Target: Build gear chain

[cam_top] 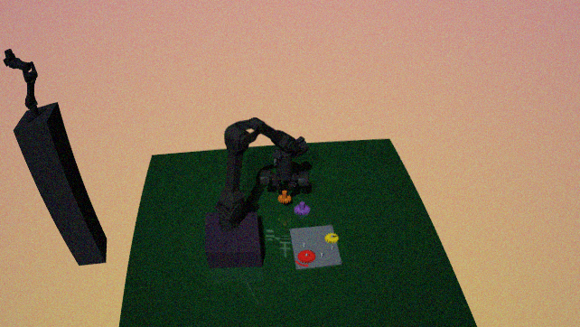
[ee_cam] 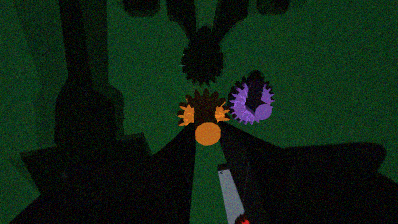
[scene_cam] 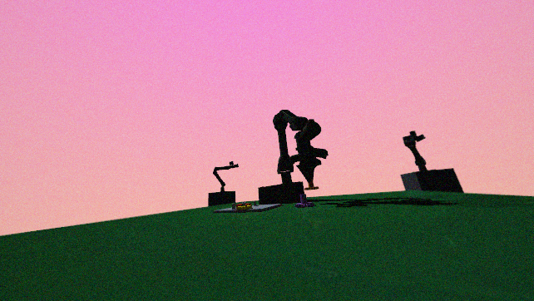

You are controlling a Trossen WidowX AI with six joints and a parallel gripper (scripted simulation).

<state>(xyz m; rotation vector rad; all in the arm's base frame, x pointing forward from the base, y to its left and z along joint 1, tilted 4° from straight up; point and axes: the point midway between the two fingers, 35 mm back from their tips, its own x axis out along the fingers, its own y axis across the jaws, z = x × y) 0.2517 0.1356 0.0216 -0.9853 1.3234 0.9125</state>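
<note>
Right now my gripper tip is 29 cm to the left of the red gear and 6 cm above it. Also, from my gripper tip: orange gear: 1 cm below; then yellow gear: 23 cm to the right, 12 cm ahead, 6 cm below; then purple gear: 6 cm below, 6 cm ahead, 3 cm to the right.
</note>
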